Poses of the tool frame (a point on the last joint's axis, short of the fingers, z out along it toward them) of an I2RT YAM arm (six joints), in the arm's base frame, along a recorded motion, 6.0 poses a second.
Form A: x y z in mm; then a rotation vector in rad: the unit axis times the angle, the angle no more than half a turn.
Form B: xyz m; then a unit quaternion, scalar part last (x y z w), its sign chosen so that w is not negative. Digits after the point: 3 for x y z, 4 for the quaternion.
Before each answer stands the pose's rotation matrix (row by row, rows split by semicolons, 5 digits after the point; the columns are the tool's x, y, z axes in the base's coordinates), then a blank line. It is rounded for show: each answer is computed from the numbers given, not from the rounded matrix.
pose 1, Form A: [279, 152, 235, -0.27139, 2.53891, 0.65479]
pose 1, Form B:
-0.85501 -0.30623 0.41854; -0.06561 0.86444 0.49844; -0.51444 0.39871 -0.75920

[0.279, 0.152, 0.235, -0.0997, 0.9326, 0.2405, 0.2501]
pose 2, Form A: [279, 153, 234, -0.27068, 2.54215, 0.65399]
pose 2, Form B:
-0.85652 -0.30482 0.41648; -0.06599 0.86502 0.49738; -0.51188 0.39853 -0.76102

[0.279, 0.153, 0.234, -0.0994, 0.9331, 0.2400, 0.2487]
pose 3, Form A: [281, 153, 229, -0.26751, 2.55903, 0.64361]
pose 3, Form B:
-0.86349 -0.29728 0.40745; -0.06915 0.86999 0.48820; -0.49960 0.39339 -0.77178

[0.281, 0.153, 0.229, -0.0979, 0.9361, 0.2354, 0.2422]
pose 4, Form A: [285, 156, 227, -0.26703, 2.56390, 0.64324]
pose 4, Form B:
-0.86574 -0.29564 0.40385; -0.06998 0.87048 0.48720; -0.49558 0.39353 -0.77430

[0.285, 0.156, 0.227, -0.0976, 0.9368, 0.2350, 0.2400]
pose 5, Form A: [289, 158, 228, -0.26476, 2.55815, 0.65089]
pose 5, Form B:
-0.86419 -0.29639 0.40660; -0.06602 0.86790 0.49233; -0.49881 0.39863 -0.76960

[0.289, 0.158, 0.228, -0.0968, 0.9356, 0.2381, 0.2419]
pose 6, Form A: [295, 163, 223, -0.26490, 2.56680, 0.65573]
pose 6, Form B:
-0.86870 -0.29458 0.39821; -0.06750 0.86683 0.49401; -0.49071 0.40227 -0.77290

[0.295, 0.163, 0.223, -0.0967, 0.9365, 0.2393, 0.2373]
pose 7, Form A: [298, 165, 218, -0.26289, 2.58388, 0.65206]
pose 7, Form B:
-0.87611 -0.28838 0.38635; -0.07053 0.86942 0.48902; -0.47692 0.40119 -0.78205

[0.298, 0.165, 0.218, -0.0955, 0.9391, 0.2370, 0.2298]
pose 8, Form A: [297, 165, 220, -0.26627, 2.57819, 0.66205]
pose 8, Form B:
-0.87440 -0.29291 0.38681; -0.07031 0.86529 0.49632; -0.48008 0.40679 -0.77721

[0.297, 0.165, 0.220, -0.0968, 0.9377, 0.2408, 0.2311]
